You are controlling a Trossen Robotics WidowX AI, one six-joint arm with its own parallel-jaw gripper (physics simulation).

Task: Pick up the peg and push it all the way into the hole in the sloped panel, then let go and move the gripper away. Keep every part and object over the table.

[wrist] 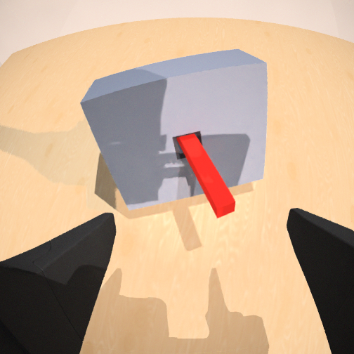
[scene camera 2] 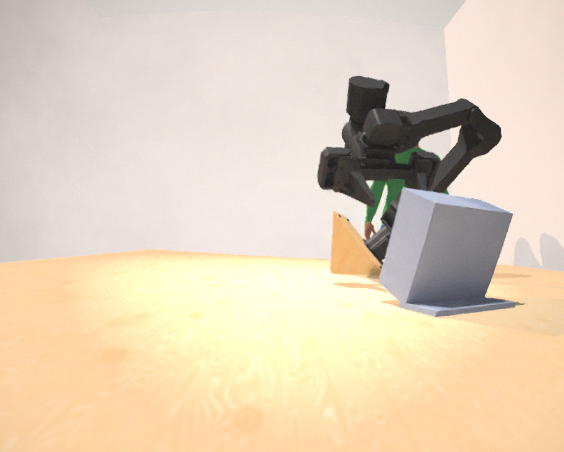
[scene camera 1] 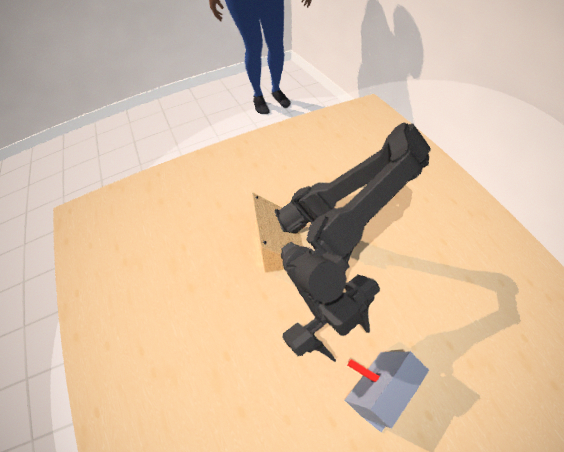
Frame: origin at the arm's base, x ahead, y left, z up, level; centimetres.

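Seen in the pictures: gripper, fingertip midpoint: (scene camera 1: 351, 346); arm's base at its link origin: (scene camera 2: 372, 252) (scene camera 1: 285, 221).
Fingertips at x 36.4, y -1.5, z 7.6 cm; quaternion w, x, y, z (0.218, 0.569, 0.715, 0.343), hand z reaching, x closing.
Offsets run from my fingertips to a thing's top centre. "spot": to the spot under its first point. Level surfaces: height alone.
The red peg @(dy +1.4, dx +5.2, dz -3.0 cm) (scene camera 1: 363, 370) (wrist: 207, 175) has one end at the square hole in the sloped panel of the blue-grey block @(dy +4.1, dx +9.5, dz +0.7 cm) (scene camera 1: 395, 395) (scene camera 2: 450, 250) (wrist: 215, 105). Much of its length sticks out of the face, and dark hole shows at its left and below it in the wrist view. How deep the inner end sits is hidden. The peg does not show in scene camera 2. My gripper (scene camera 1: 351, 345) (scene camera 2: 401, 196) (wrist: 203, 221) is open and empty. Its fingers are wide apart, short of the block, and the peg's outer end points towards the space between them.
The wooden wedge (scene camera 1: 272, 225) (scene camera 2: 350, 250) stands under the arm's base. The block stands on a thin base plate @(spot: dy +3.5, dx +15.4, dz -11.4 cm) (scene camera 2: 460, 309) on the table @(dz -11.9 cm) (scene camera 1: 175, 300) (scene camera 2: 200, 350) (wrist: 275, 300). A person (scene camera 1: 260, 45) (scene camera 2: 407, 160) stands beyond the table.
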